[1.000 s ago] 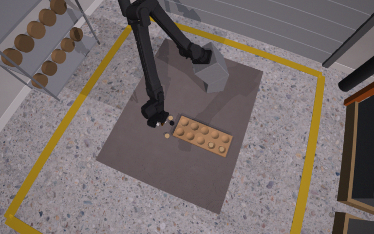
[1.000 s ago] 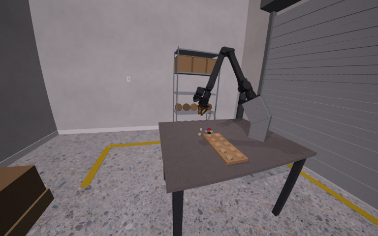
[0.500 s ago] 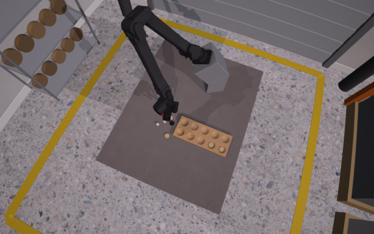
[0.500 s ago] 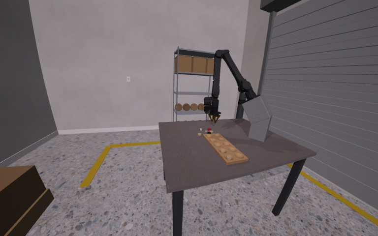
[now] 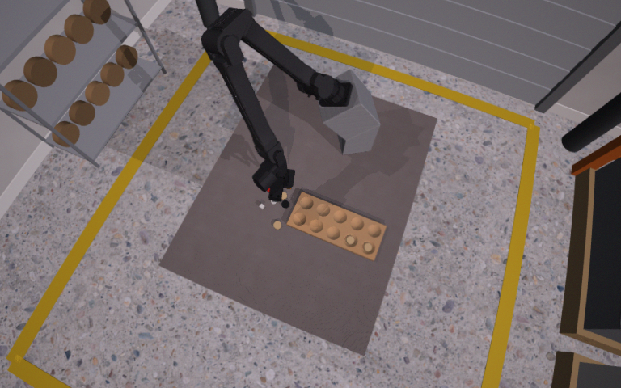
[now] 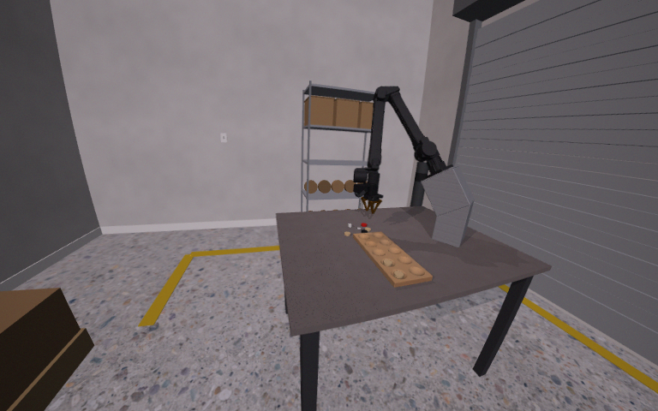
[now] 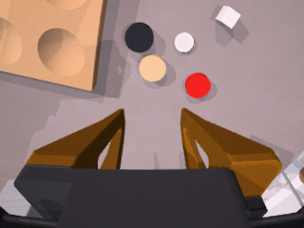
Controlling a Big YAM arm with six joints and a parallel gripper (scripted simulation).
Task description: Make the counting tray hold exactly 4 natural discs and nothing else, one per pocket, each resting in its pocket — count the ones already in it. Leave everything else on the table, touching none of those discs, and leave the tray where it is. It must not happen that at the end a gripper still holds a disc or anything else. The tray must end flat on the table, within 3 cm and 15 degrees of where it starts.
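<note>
Now: the black piece 110 mm below my hand, 40 mm ahead of it and 20 mm to the left of it. From my hand the other things lie so: red piece (110 mm below, 60 mm to the right, 20 mm behind); white cube (100 mm below, 70 mm to the right, 70 mm ahead); white disc (110 mm below, 40 mm ahead, 30 mm to the right).
</note>
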